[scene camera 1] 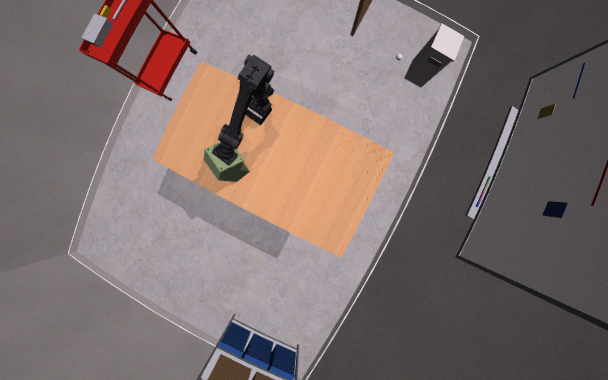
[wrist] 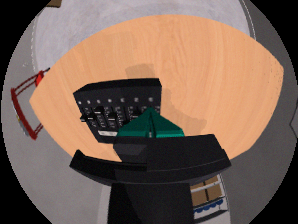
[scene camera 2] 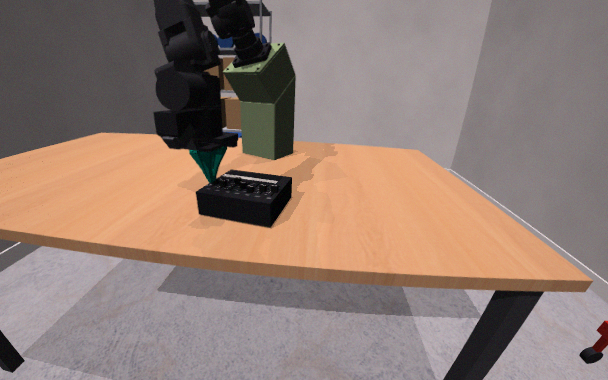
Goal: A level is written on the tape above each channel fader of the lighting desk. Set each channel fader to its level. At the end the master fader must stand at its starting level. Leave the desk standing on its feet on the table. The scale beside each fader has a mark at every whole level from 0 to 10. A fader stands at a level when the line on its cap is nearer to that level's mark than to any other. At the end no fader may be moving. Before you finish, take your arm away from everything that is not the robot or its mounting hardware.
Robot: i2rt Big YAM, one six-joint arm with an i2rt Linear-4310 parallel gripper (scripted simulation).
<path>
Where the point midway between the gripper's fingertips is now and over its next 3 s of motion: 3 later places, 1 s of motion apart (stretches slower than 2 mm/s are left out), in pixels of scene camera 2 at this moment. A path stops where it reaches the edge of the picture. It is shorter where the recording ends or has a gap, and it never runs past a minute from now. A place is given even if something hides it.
My gripper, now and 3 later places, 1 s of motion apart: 212,182; 211,164; 266,167; 266,173
</path>
